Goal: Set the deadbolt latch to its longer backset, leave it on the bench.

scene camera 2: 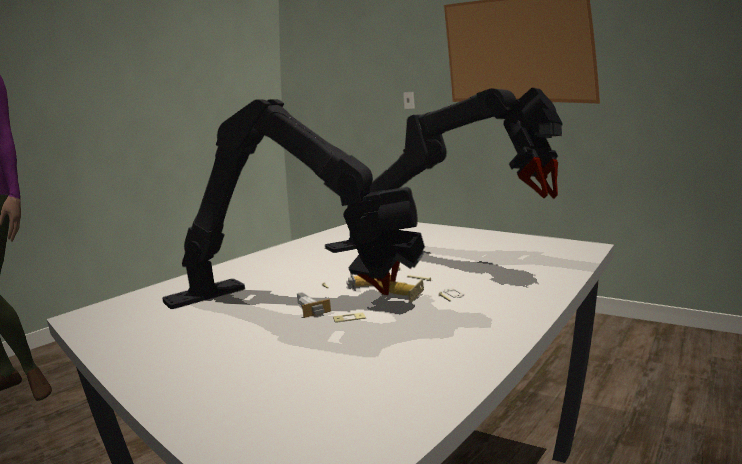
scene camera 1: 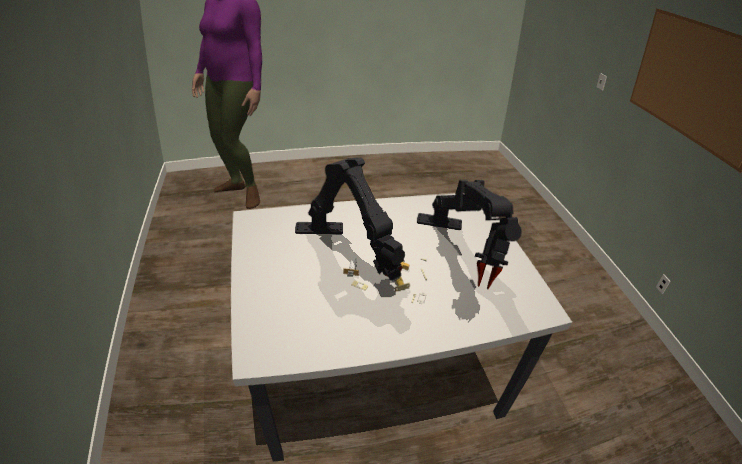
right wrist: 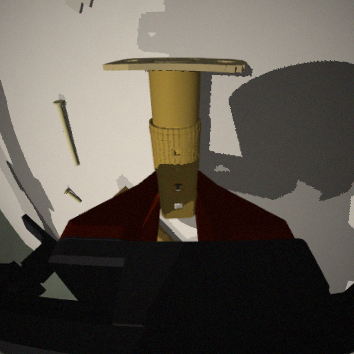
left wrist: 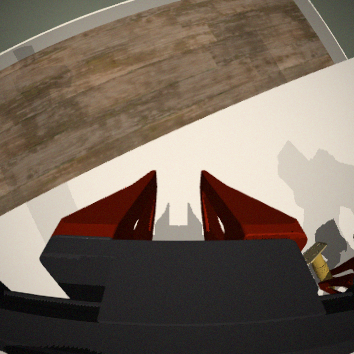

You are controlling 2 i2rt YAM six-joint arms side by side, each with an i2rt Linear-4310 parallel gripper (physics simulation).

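The brass deadbolt latch (scene camera 1: 402,286) (scene camera 2: 402,287) (left wrist: 320,266) (right wrist: 175,102) has a flat faceplate at one end, a smooth barrel, a ribbed collar and a darker slotted tail. It lies at or very close to the table top in the middle; a small gap below it could not be told. My right gripper (scene camera 2: 390,283) (right wrist: 177,178) is shut on the latch's tail, behind the ribbed collar, with a finger on each side. My left gripper (scene camera 1: 484,286) (scene camera 2: 550,196) (left wrist: 178,177) hangs above the table at the right, its fingers a little apart with nothing between them.
A second brass cylinder (scene camera 2: 363,281) lies behind the latch. A brass-and-grey latch part (scene camera 1: 351,271) (scene camera 2: 316,308) and a flat slotted plate (scene camera 1: 359,285) (scene camera 2: 356,316) lie left of it. A long screw (scene camera 2: 419,277) (right wrist: 70,132), a short screw (right wrist: 73,195) and thin pieces lie around.
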